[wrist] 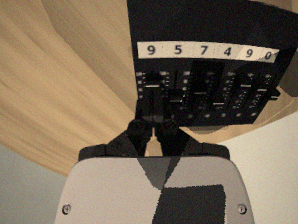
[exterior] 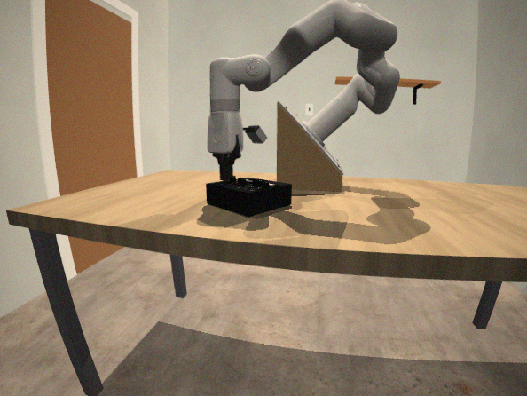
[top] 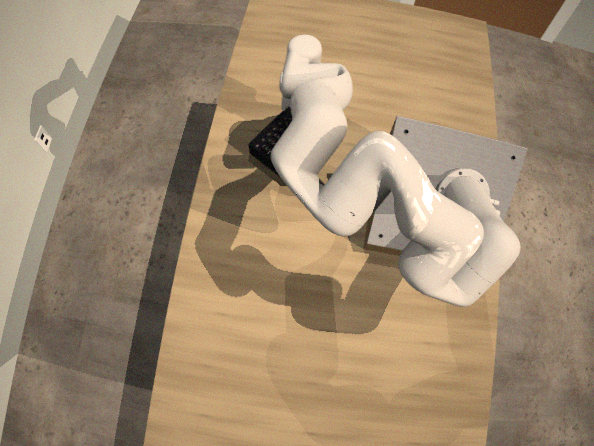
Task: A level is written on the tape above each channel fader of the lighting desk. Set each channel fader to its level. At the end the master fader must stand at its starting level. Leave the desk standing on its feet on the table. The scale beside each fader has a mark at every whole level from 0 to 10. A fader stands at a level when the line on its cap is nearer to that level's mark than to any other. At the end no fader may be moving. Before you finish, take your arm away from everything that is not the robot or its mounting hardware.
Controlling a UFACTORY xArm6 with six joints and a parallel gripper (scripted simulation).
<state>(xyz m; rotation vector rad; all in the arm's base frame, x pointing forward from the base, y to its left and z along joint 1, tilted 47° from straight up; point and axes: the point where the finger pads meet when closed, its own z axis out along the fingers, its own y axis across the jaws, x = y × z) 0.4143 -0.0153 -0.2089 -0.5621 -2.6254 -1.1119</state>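
Right now my hand is 3 cm short of the channel 4 fader cap, 6 cm to the right of it and 1 cm above it. Also, from my hand: channel 6 fader cap 3 cm ahead, 11 cm to the left, 1 cm below; master fader cap 5 cm ahead, 12 cm to the left, 1 cm below.
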